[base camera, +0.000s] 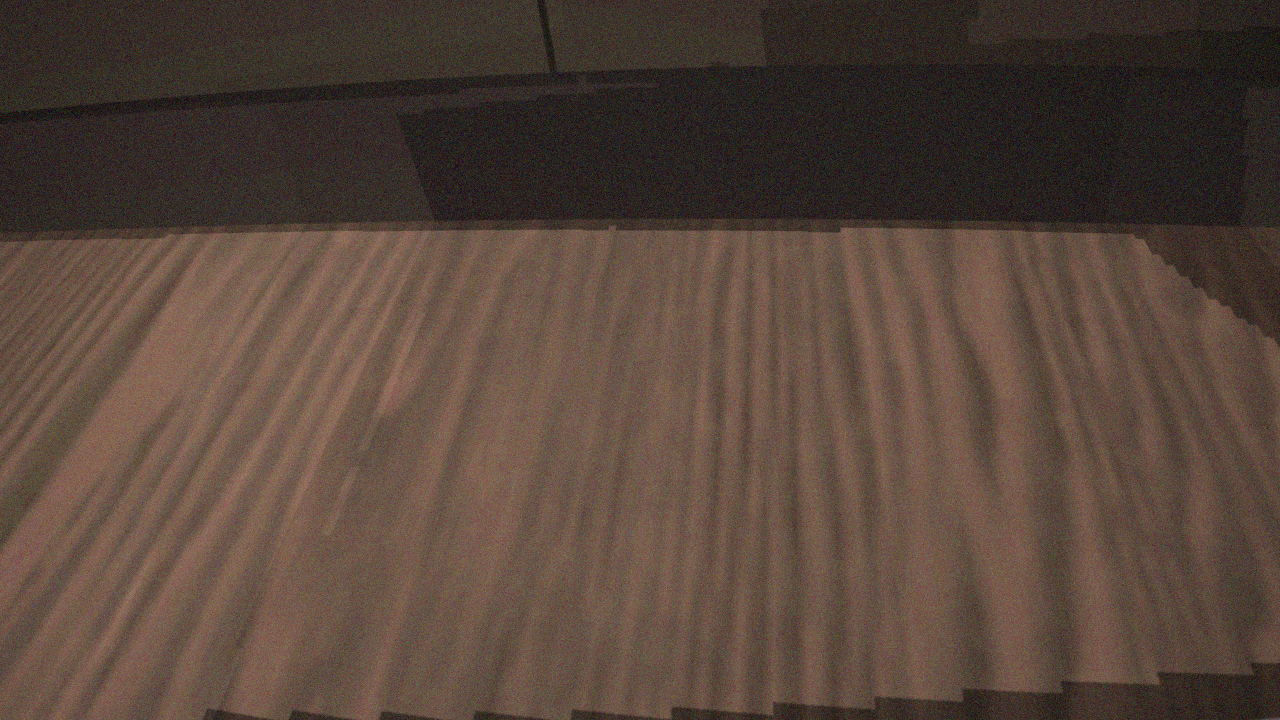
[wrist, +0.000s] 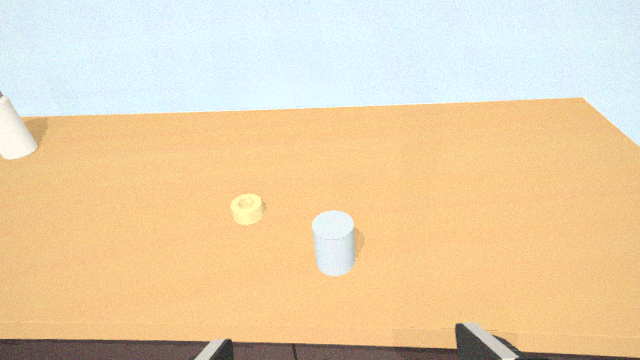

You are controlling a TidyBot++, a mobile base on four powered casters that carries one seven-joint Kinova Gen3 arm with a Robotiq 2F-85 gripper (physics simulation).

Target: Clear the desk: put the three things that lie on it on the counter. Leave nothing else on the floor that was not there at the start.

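Places are measured from the arm's base along level axes (x ahead, y left, z up), in metres.
Pixels of known places: gripper, fingertip midpoint: [wrist: 344, 356].
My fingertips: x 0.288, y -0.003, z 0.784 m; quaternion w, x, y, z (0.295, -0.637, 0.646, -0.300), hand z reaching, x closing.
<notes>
Ahead of a thing's pixels: the offset from my fingertips to its top centre. "spot": to the spot under its first point. Level surfaces: height alone.
A pale blue cylinder @(dy -0.004, dx +0.291, dz -0.201 m) [wrist: 334, 252] stands upright on the wooden top of the counter @(dz -0.271 m) [wrist: 450, 175], near its front edge, in the middle of the wrist view. A yellow ring-shaped roll @(dy +0.132, dx +0.407, dz -0.246 m) [wrist: 247, 217] lies flat a little behind it and to its left. A white bottle-like thing @(spot: dy +0.641, dx +0.668, dz -0.217 m) [wrist: 15, 134] stands at the far left, partly cut off by the view's edge. My gripper [wrist: 344, 342] is open and empty, its fingertips at the bottom of the wrist view, over the front edge. The gripper does not show in the base camera view. The desk cannot be made out.
In the base camera view the dark cabinet front @(spot: dy +0.239, dx +0.238, dz -0.998 m) [base camera: 268, 44] with a thin vertical seam runs across the top, above a darker shadowed band. The striped wooden floor @(dz -1.181 m) [base camera: 626, 447] lies before it. A pale blue wall [wrist: 320, 50] rises behind the counter in the wrist view.
</notes>
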